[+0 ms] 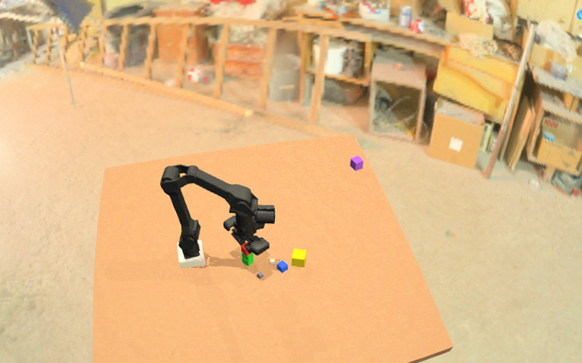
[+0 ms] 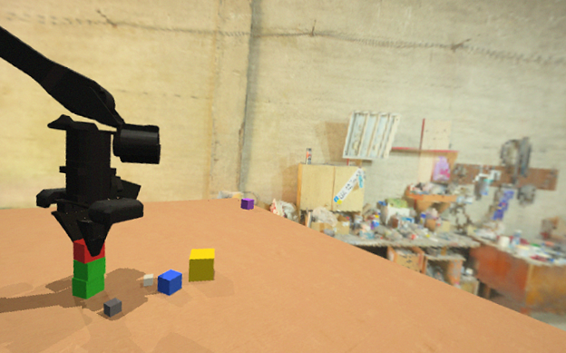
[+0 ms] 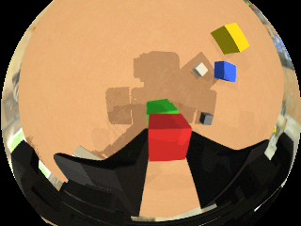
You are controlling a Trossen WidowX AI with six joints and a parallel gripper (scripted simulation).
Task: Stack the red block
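The red block lies 1 cm above my gripper tip. Round my gripper tip: small grey cube: 8 cm to the right, 6 cm below, 2 cm ahead; then small white cube: 8 cm ahead, 6 cm below, 3 cm to the right; then blue block: 11 cm ahead, 7 cm to the right, 6 cm below.
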